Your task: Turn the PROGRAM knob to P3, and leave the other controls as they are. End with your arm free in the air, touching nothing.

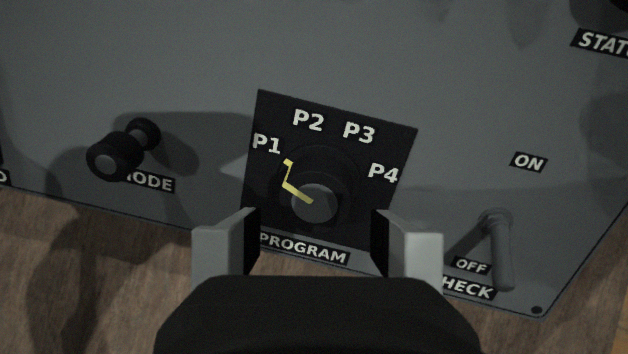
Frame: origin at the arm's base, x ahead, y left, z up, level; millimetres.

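Where they show: gripper, fingertip midpoint: (315, 232).
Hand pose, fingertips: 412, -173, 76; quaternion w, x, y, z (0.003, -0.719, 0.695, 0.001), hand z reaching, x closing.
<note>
After its pixels a point has its place, as x, y, z.
The PROGRAM knob (315, 204) {419, -172, 17} is a dark round knob with a grey top, on a black square plate (267, 107) {477, -140, 9} marked P1, P2, P3 and P4. Its yellow pointer line (288, 175) {436, -155, 17} points to P1. The P3 label (359, 133) {464, -197, 8} is at the upper right of the knob. My gripper (315, 232) {412, -173, 76} is open and empty. Its two fingertips appear to the lower left and lower right of the knob, with a gap on each side. How high the fingertips are above the plate is hard to tell.
The black MODE knob (115, 156) {442, -60, 31} stands out from the grey panel (325, 55) {506, -174, 25} at the left. A grey toggle lever (501, 255) {394, -286, 13} at the right leans toward OFF. The STATUS label (602, 44) {512, -316, 44} is at the upper right. A wooden surface (30, 250) {355, 77, -108} lies below the panel edge.
</note>
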